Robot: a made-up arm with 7 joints. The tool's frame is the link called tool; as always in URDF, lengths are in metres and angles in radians. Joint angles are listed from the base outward. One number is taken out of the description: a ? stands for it. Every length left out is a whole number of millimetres.
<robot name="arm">
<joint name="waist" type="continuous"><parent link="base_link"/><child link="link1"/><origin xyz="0.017 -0.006 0.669" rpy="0 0 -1.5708"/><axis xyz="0 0 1"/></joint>
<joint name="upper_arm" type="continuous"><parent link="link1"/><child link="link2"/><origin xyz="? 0.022 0" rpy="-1.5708 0 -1.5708"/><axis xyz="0 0 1"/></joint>
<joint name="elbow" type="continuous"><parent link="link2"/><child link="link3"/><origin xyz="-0.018 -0.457 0" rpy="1.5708 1.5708 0"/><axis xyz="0 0 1"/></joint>
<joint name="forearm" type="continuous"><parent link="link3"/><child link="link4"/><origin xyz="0.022 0.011 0" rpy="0 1.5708 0"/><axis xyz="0 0 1"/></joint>
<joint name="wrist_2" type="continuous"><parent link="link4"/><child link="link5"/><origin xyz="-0.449 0.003 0" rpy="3.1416 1.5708 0"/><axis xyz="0 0 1"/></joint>
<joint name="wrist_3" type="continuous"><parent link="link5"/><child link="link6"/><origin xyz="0.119 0.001 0" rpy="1.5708 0 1.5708"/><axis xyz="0 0 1"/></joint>
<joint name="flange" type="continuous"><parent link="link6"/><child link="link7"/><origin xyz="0.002 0.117 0" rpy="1.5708 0 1.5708"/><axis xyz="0 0 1"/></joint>
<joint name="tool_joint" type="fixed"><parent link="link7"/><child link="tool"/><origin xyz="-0.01 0.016 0" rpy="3.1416 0 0"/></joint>
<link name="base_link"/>
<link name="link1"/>
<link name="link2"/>
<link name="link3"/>
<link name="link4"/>
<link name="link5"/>
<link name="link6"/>
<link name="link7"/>
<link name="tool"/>
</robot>
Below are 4 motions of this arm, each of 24 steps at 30 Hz.
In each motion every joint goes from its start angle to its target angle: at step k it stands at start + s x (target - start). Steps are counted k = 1, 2, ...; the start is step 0. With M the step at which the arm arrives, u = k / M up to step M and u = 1 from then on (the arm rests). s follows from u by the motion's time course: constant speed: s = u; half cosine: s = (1 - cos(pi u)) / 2; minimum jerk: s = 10 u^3 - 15 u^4 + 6 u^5.
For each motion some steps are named. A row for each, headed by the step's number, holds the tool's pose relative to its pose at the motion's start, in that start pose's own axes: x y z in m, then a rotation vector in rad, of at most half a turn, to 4 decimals.
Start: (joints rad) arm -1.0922 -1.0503 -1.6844 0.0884 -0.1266 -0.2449 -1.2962
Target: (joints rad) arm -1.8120 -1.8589 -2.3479 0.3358 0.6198 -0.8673 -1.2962
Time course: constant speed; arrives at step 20
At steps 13, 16, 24:
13: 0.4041 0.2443 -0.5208 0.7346 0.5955 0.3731
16: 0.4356 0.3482 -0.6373 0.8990 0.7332 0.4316
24: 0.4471 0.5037 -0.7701 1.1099 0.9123 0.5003

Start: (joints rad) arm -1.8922 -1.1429 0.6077 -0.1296 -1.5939 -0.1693 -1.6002
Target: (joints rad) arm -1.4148 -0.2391 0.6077 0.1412 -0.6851 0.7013 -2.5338
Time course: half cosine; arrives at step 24
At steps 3, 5, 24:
3: -0.0121 0.0039 0.0316 -0.0671 -0.0441 0.0339
5: -0.0342 0.0136 0.0846 -0.1860 -0.1143 0.0904
24: -0.4721 0.4224 0.4597 -2.0402 -0.3929 0.2758

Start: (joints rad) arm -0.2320 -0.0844 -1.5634 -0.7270 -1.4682 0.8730 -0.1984
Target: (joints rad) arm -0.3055 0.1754 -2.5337 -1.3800 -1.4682 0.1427 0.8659
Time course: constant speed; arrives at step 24
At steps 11, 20, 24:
11: 0.0446 -0.0526 0.1525 -0.4558 -0.0108 -0.4014
20: 0.0562 -0.0067 0.3167 -0.7022 -0.2612 -0.7991
24: 0.0436 0.0350 0.3892 -0.7419 -0.4164 -0.9834

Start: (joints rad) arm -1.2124 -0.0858 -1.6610 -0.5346 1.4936 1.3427 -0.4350
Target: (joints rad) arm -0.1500 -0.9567 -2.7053 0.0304 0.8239 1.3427 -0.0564
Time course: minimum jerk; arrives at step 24
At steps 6, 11, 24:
6: -0.0626 0.0435 -0.0263 0.0061 0.0833 -0.0187
11: -0.1513 0.2609 -0.1013 0.1050 0.2543 0.0066
24: 0.1292 0.7168 -0.0855 0.2829 0.0907 0.3002

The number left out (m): 0.066
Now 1 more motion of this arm.
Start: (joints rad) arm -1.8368 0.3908 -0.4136 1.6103 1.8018 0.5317 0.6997
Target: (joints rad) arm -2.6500 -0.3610 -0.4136 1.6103 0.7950 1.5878 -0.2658
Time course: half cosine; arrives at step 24
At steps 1, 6, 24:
1: 0.0017 0.0004 0.0018 0.0003 -0.0106 0.0062
6: 0.0499 0.0155 0.0665 -0.0131 -0.3584 0.2135
24: 0.0539 0.0797 0.4965 -1.2426 -1.9530 1.1675

